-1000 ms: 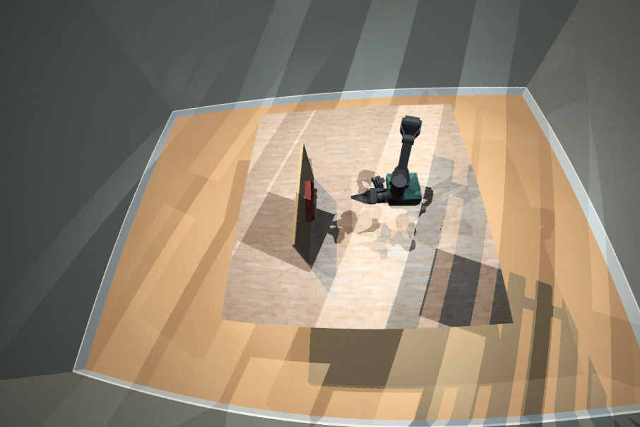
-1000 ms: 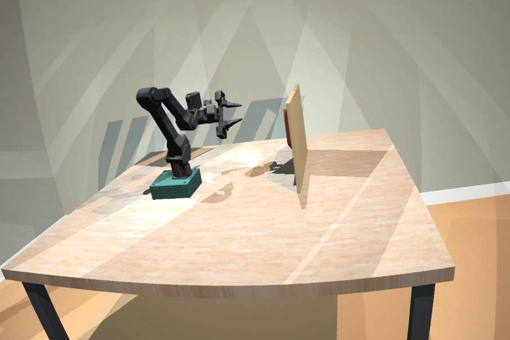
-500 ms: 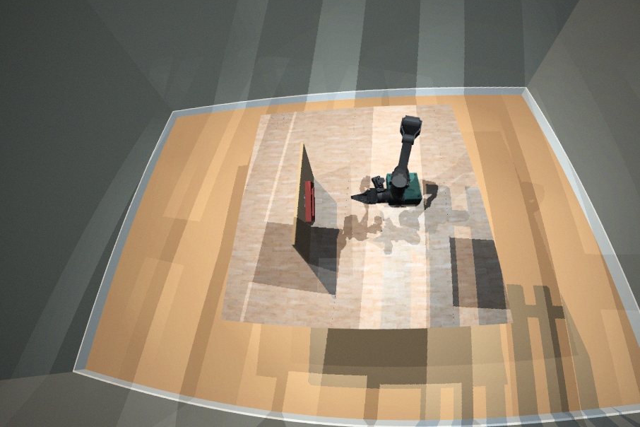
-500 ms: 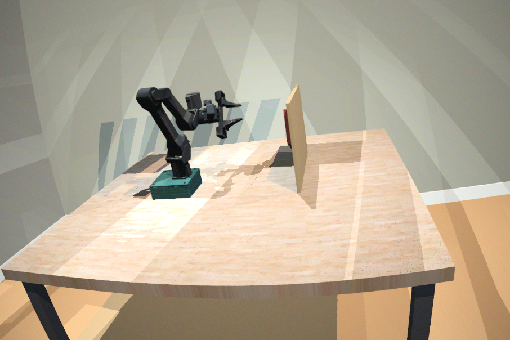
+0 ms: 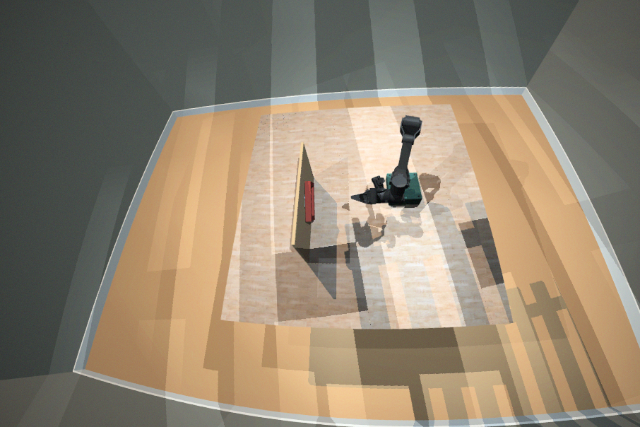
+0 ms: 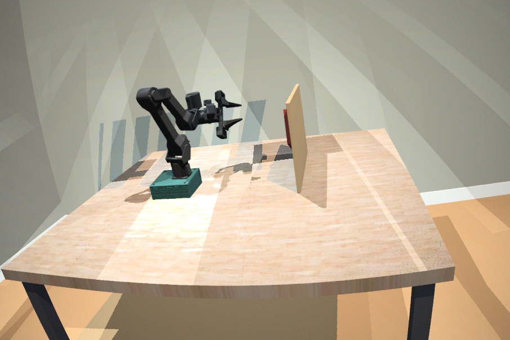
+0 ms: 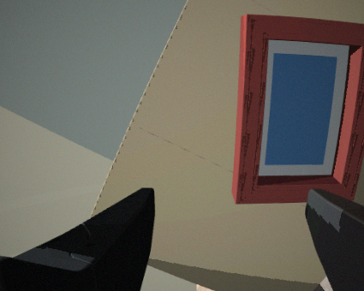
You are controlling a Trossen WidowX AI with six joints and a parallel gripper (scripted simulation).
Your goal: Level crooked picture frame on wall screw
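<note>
My gripper tip is now 200 mm short of the picture frame, 10 mm to the left of it and 90 mm above it. Also, from my gripper tip: wall panel 210 mm ahead, 100 mm below.
</note>
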